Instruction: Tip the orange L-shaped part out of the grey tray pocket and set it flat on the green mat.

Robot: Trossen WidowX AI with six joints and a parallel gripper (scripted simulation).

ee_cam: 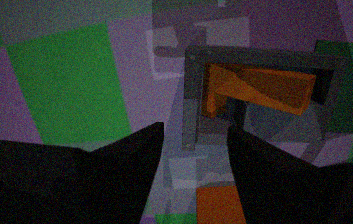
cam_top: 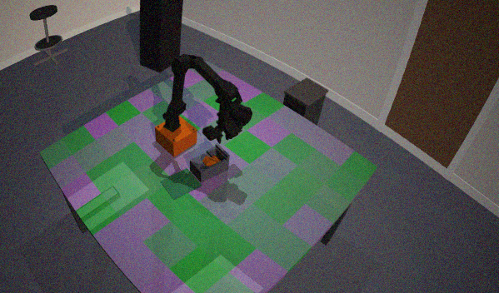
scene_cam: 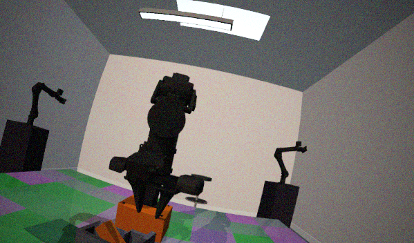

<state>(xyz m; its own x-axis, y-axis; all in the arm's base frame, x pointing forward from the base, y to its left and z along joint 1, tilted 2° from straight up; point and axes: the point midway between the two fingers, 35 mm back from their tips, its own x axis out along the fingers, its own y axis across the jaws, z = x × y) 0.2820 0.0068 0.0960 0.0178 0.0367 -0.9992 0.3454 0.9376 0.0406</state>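
Right now the orange L-shaped part is 2 cm behind my gripper tip, 4 cm to the right of it and 10 cm below it.
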